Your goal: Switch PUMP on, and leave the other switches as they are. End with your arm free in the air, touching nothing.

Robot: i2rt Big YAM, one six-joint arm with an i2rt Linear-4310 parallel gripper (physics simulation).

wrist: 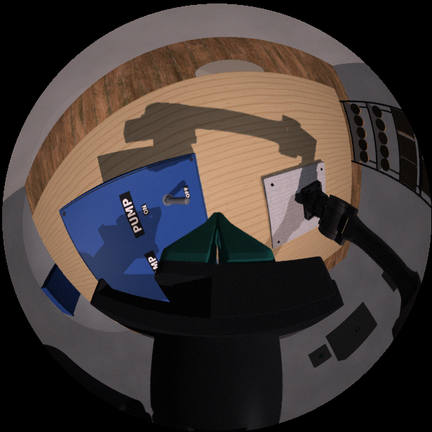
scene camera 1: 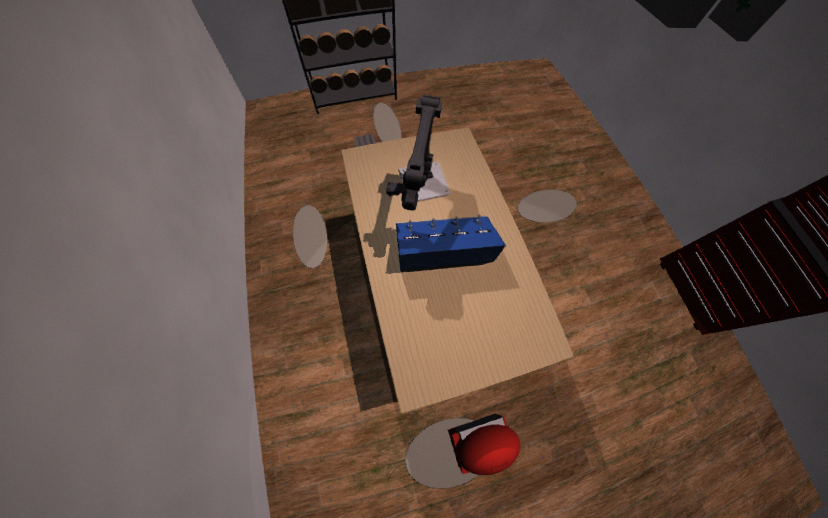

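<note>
A blue switch box (scene camera 1: 451, 259) (wrist: 95, 210) stands on the table. The PUMP switch (scene camera 1: 410, 225) (wrist: 176, 201) is the leftmost of its switches in the scene view. In the wrist view its grey lever leans toward the OFF mark, away from ON. The neighbouring LAMP label (wrist: 152, 261) shows in part; its lever is hidden behind the fingers. The other levers are too small to read in the scene view. My gripper (wrist: 217, 218) is shut and empty. Its green fingertips show beside the PUMP lever, apart from it, over the panel's edge. In the scene view the fingertips cannot be made out.
The light wooden table (scene camera 1: 482, 342) (wrist: 235, 170) bears the box and a pale base plate (scene camera 1: 440, 183) (wrist: 280, 200) behind it, near the arm. A shelf rack (scene camera 1: 395, 67) stands beyond the table. A red round object (scene camera 1: 488, 450) is past the table's near end.
</note>
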